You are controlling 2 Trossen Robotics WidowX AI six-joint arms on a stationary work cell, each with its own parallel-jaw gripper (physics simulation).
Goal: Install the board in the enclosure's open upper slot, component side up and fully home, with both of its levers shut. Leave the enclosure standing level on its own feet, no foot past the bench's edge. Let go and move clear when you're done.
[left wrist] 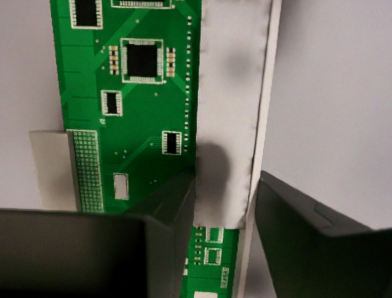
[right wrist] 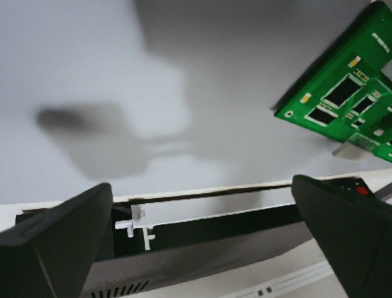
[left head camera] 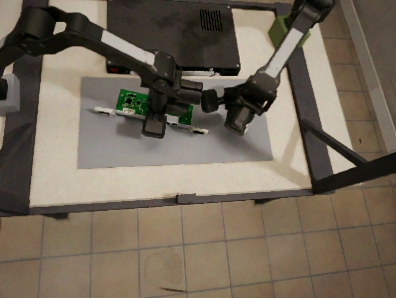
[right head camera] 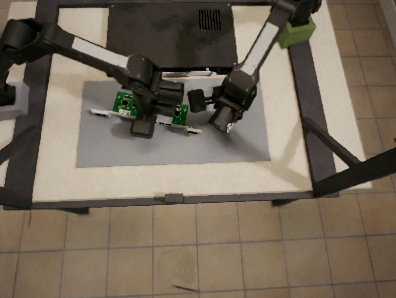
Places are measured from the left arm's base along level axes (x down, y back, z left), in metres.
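Where they show: left gripper, fingertip midpoint: [left wrist: 223, 178] [left head camera: 156, 117] [right head camera: 151, 117]; right gripper, fingertip midpoint: [right wrist: 203, 187] [right head camera: 207, 95]; left arm's base at its link origin: [right head camera: 4, 96]; right arm's base at its link origin: [right head camera: 297, 18].
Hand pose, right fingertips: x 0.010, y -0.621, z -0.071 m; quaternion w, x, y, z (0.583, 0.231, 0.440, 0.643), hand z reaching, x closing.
Things, the pixels of their top centre, and the offset from my right fingertips. "*": a spot on its surface instead. Level surfaces: height alone.
- black enclosure at its top centre: [right wrist: 218, 262] [left head camera: 174, 34] [right head camera: 171, 35] dx -0.001, dy +0.087, dz +0.244 m
- pale panel at a spot on its surface: [right wrist: 215, 207] * dx +0.030, dy +0.050, dz +0.108 m
- grey mat at its surface level: dx +0.047 m
- green block at its top centre: [right head camera: 297, 18] [left head camera: 294, 25] dx -0.036, dy -0.346, dz +0.236 m
- grey block at its top centre: [right head camera: 4, 96] dx -0.010, dy +0.621, dz +0.071 m
- bench at its surface level: dx +0.049 m
The green board [left head camera: 129, 102] [right head camera: 125, 102] [left wrist: 142, 110] [right wrist: 340, 100] is held above the grey mat, component side up, its pale front panel turned away from the enclosure. Its end levers show in the left head view, one lever [left head camera: 103, 110] at the left and one lever [left head camera: 200, 131] at the right; I cannot tell their setting. My left gripper [left head camera: 156, 114] [left wrist: 223, 178] is shut on the board at the panel's metal block. My right gripper [left head camera: 223, 111] [right head camera: 210, 111] [right wrist: 203, 187] is open and empty, right of the board. The black enclosure [left head camera: 150, 30] [right head camera: 150, 35] stands behind; its dark upper slot [right wrist: 235, 225] is above a pale panel [right wrist: 215, 207].
The grey mat [left head camera: 175, 150] [right head camera: 175, 150] lies in front of the enclosure. A green block [left head camera: 275, 32] [right head camera: 300, 34] is at the back right, a grey block [left head camera: 12, 97] [right head camera: 20, 102] at the left. Dark frame beams border the bench [left head camera: 125, 187] [right head camera: 125, 185].
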